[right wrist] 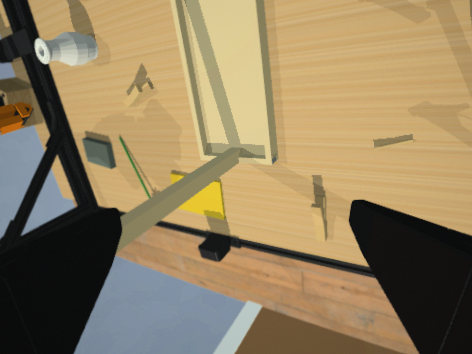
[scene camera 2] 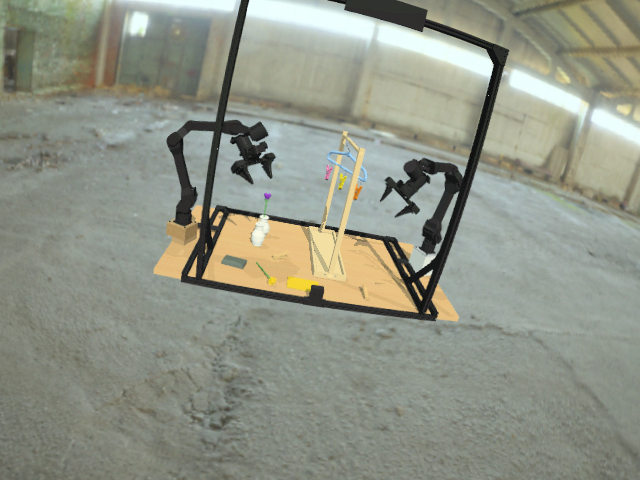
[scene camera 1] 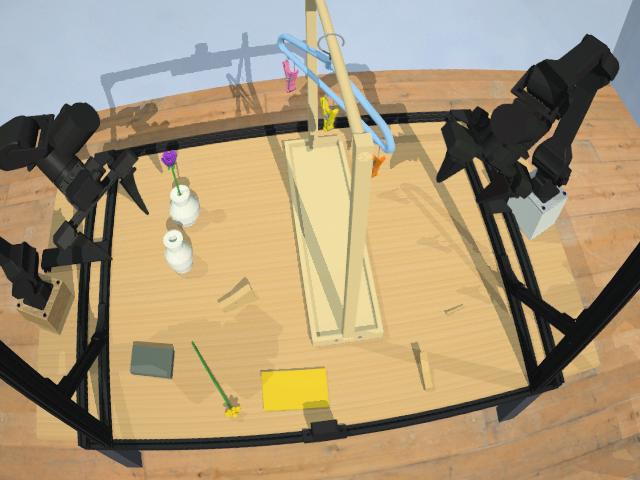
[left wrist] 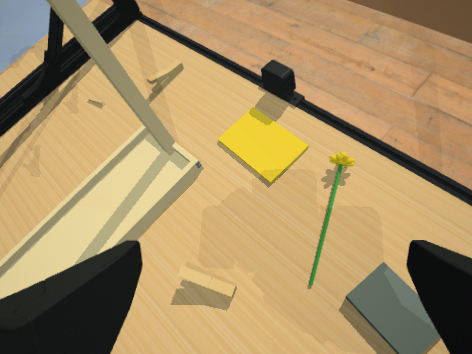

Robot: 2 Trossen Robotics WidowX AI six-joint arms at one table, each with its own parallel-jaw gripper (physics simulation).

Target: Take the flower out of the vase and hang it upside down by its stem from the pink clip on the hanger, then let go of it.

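Where they show: left gripper, fingertip midpoint: point(scene camera 2: 262, 181) point(scene camera 1: 129, 237) point(left wrist: 273, 253); right gripper, fingertip midpoint: point(right wrist: 237, 215) point(scene camera 2: 387, 209) point(scene camera 1: 457, 191); left arm's base at its link origin: point(scene camera 2: 182, 222) point(scene camera 1: 38, 294); right arm's base at its link origin: point(scene camera 2: 427, 250) point(scene camera 1: 542, 188).
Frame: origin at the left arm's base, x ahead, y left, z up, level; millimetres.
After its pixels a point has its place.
A purple flower point(scene camera 1: 169, 158) {x 246, y 319, z 116 mm} point(scene camera 2: 267, 196) {x 251, y 305, z 116 mm} stands bloom up, its green stem in the rear white vase point(scene camera 1: 184, 210) {x 266, y 290, z -17 mm} point(scene camera 2: 265, 226) {x 273, y 293, z -23 mm}. The pink clip point(scene camera 1: 290, 77) {x 476, y 417, z 277 mm} point(scene camera 2: 328, 172) {x 479, y 410, z 276 mm} hangs at the far left end of the blue hanger point(scene camera 1: 386, 135) {x 667, y 232, z 357 mm} point(scene camera 2: 364, 173) {x 664, y 233, z 353 mm}. My left gripper point(scene camera 1: 128, 235) {x 317, y 51, z 253 mm} point(scene camera 2: 261, 180) {x 317, y 51, z 253 mm} point(left wrist: 273, 253) {x 317, y 51, z 253 mm} is open and empty, above the table's left side. The purple flower does not show in the left wrist view. My right gripper point(scene camera 1: 458, 190) {x 790, y 263, z 230 mm} point(scene camera 2: 388, 208) {x 790, y 263, z 230 mm} point(right wrist: 237, 215) {x 790, y 263, z 230 mm} is open and empty, raised at the right, well away from the flower.
A second white vase point(scene camera 1: 178, 254) {x 295, y 181, z -8 mm} point(scene camera 2: 257, 236) {x 291, y 169, z -27 mm} stands in front. The wooden stand point(scene camera 1: 356, 232) {x 650, y 105, z 295 mm} point(scene camera 2: 347, 206) {x 651, y 105, z 237 mm} bears the hanger, with yellow point(scene camera 1: 328, 114) {x 562, y 338, z 273 mm} and orange point(scene camera 1: 378, 165) {x 659, y 245, z 274 mm} clips. A yellow flower point(scene camera 1: 211, 377) {x 422, y -34, z -66 mm} point(left wrist: 327, 220) {x 419, y -31, z -65 mm}, grey block point(scene camera 1: 152, 360) {x 295, y -37, z -62 mm} and yellow sheet point(scene camera 1: 294, 388) {x 578, y -12, z -71 mm} lie in front.
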